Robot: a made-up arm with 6 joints.
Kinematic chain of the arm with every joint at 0, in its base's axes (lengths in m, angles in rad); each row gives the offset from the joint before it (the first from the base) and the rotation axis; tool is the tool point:
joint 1: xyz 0 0 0.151 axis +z
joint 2: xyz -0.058 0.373 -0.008 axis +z
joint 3: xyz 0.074 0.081 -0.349 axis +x
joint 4: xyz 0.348 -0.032 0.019 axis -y
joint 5: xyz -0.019 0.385 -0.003 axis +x
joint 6: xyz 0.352 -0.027 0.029 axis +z
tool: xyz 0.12 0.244 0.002
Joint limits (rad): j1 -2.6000..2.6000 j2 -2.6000..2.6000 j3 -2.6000..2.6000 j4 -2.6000..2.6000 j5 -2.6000..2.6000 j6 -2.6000..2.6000
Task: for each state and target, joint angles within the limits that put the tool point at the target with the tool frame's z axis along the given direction. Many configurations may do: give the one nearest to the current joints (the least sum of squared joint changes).
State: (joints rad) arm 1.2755 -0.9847 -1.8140 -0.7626 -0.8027 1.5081
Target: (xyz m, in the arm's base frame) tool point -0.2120 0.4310 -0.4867 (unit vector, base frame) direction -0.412 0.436 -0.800
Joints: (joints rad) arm 1.5873 -0.4220 -1.9671 -0.2837 -0.5533 2.3569
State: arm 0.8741 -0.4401 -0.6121 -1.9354 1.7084 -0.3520
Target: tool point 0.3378 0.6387 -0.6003 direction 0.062 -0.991 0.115
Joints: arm 0.8552 -0.7022 -0.1320 -1.3922 1.6622 0.1195
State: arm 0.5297 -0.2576 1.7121 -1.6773 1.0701 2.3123
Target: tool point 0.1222 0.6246 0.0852 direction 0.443 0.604 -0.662
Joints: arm 0.2694 0.3091 1.6893 -1.8265 0.7598 2.1457
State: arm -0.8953 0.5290 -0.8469 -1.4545 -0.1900 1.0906
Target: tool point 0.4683 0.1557 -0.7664 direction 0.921 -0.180 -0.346
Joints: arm -0.4779 0.2266 -1.5792 -1.5094 -0.3527 0.9597
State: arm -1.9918 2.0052 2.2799 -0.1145 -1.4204 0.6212
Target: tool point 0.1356 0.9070 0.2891 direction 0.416 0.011 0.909
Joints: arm -1.1793 2.5678 1.7577 -0.3572 -1.3215 0.4075
